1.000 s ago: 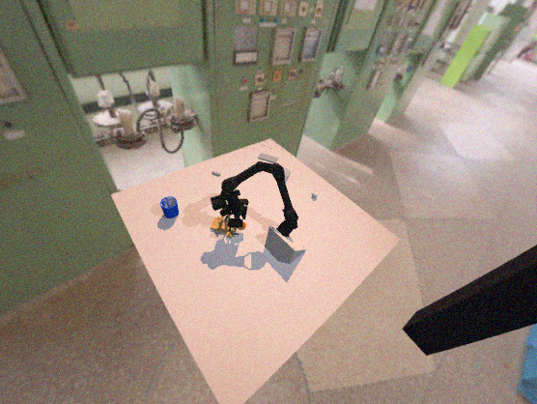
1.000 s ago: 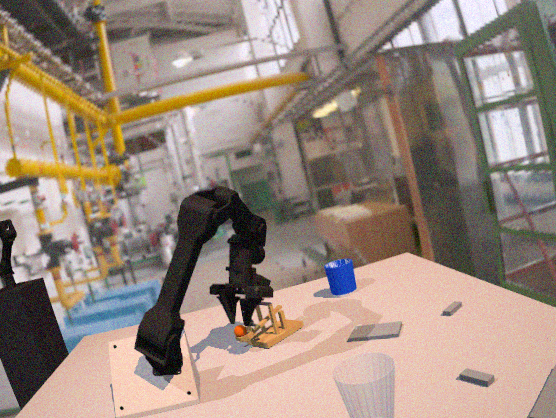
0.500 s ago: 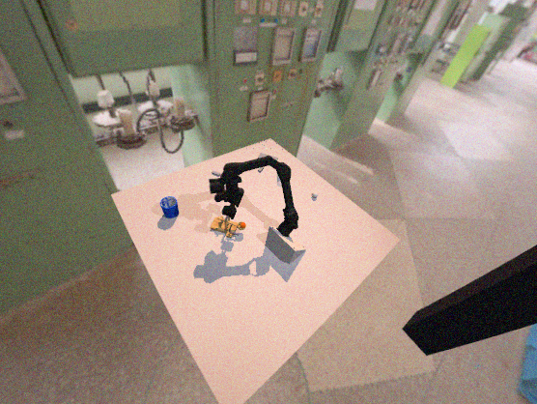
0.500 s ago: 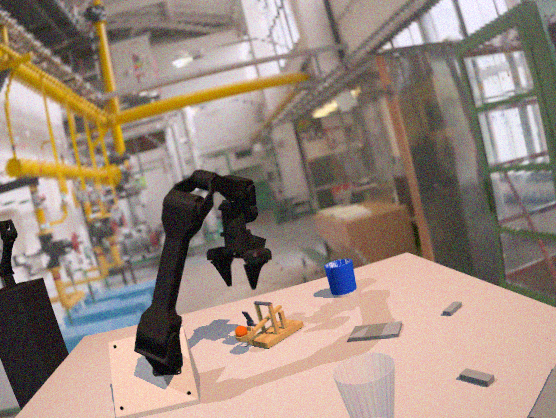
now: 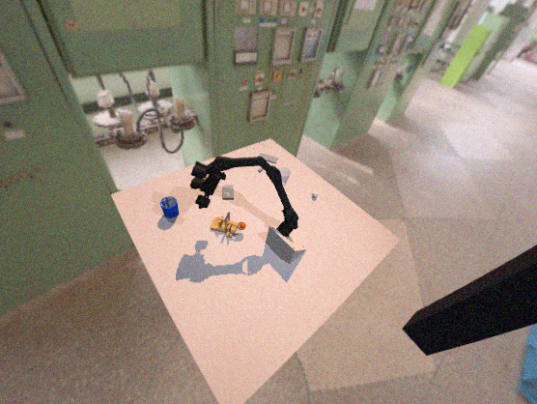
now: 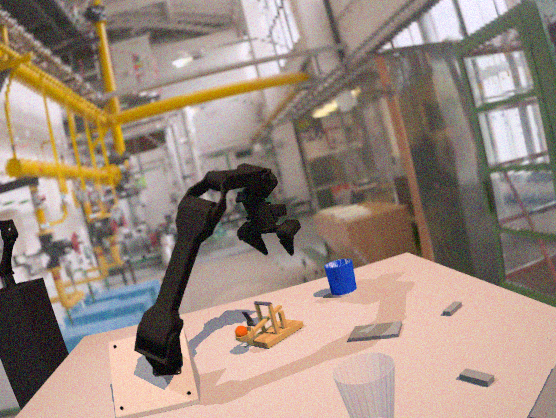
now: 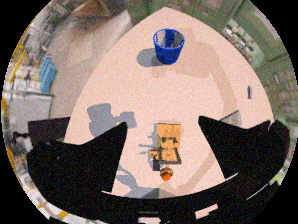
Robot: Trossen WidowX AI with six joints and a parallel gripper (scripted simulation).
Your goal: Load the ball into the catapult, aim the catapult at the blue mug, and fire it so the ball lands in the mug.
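The orange ball is 140 mm behind my gripper tip, 160 mm to the right of it and 140 mm below it. Also, from my gripper tip: wooden catapult 100 mm behind, 110 mm to the right, 150 mm below; then blue mug 170 mm ahead, 130 mm to the left, 170 mm below; then clear cup 80 mm ahead, 610 mm to the right, 170 mm below.
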